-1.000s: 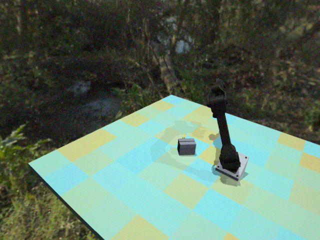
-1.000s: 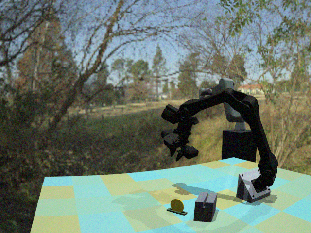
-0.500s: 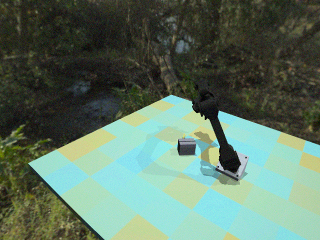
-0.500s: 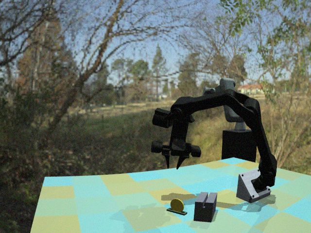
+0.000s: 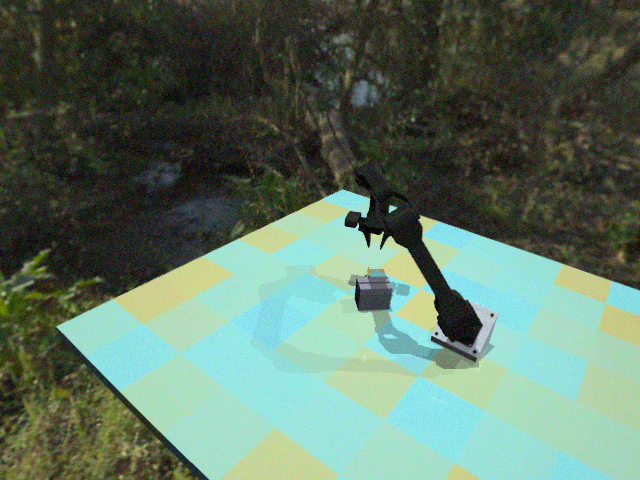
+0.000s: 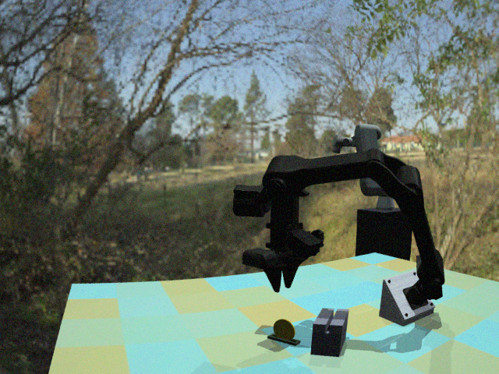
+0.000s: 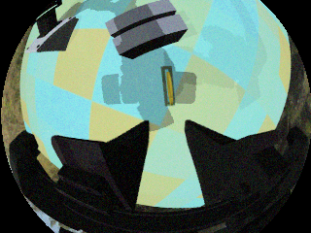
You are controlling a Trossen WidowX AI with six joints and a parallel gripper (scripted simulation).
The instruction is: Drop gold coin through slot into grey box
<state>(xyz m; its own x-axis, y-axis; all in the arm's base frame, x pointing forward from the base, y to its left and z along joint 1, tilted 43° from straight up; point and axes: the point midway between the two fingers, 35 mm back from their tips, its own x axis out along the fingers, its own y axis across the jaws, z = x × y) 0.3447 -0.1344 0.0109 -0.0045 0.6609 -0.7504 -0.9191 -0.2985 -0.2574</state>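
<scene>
Right now my gripper tip is 90 mm above the coin and 20 mm to the right of it.
</scene>
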